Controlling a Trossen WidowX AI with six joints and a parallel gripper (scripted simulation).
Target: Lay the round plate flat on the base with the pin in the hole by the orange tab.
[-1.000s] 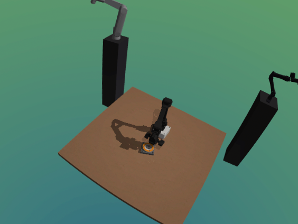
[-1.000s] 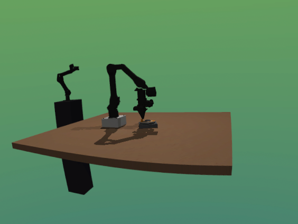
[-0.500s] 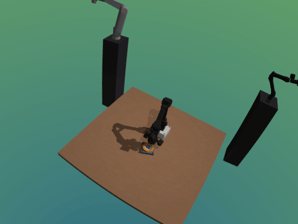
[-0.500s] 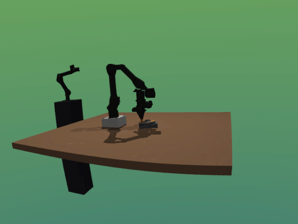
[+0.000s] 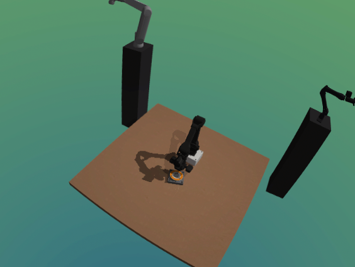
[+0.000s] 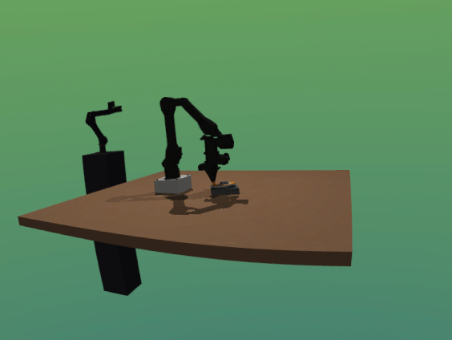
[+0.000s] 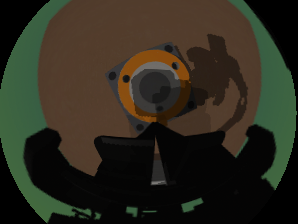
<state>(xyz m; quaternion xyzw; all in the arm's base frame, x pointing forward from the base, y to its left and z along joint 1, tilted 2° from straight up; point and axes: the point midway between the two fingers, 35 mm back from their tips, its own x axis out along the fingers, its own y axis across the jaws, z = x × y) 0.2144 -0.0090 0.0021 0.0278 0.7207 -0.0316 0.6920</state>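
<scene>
My gripper tip is 50 mm short of the grey base and 20 mm above it.
</scene>
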